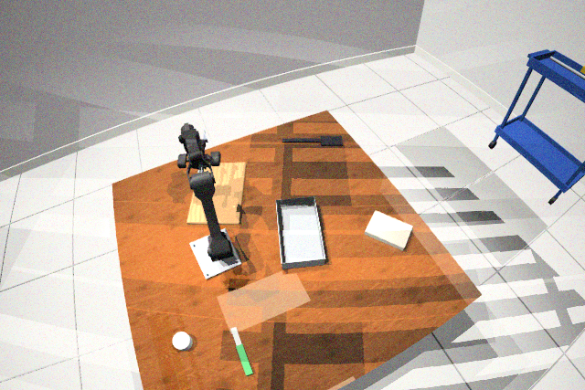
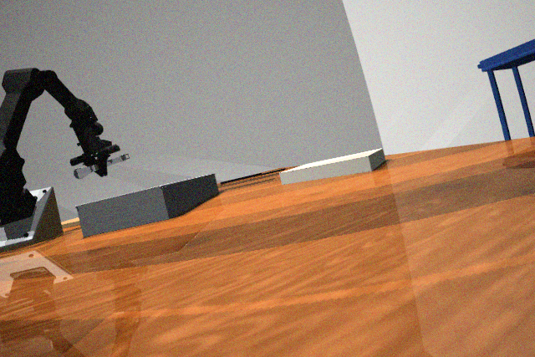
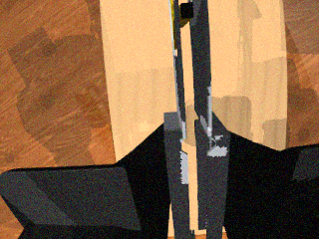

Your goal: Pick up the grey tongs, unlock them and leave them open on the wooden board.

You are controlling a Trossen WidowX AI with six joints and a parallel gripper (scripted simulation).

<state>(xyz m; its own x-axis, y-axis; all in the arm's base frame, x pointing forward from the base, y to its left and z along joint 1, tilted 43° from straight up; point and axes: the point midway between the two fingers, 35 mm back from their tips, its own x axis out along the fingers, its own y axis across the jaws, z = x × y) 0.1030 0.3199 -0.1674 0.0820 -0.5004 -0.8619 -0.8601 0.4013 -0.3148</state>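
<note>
The wooden board is 140 mm below my gripper tip, 40 mm to the right of it and 20 mm ahead of it. Round my gripper tip: roasting tin (430 mm to the right, 220 mm ahead, 120 mm below); dark spatula (610 mm ahead, 140 mm below); white block (640 mm to the right, 540 mm ahead, 130 mm below).
</note>
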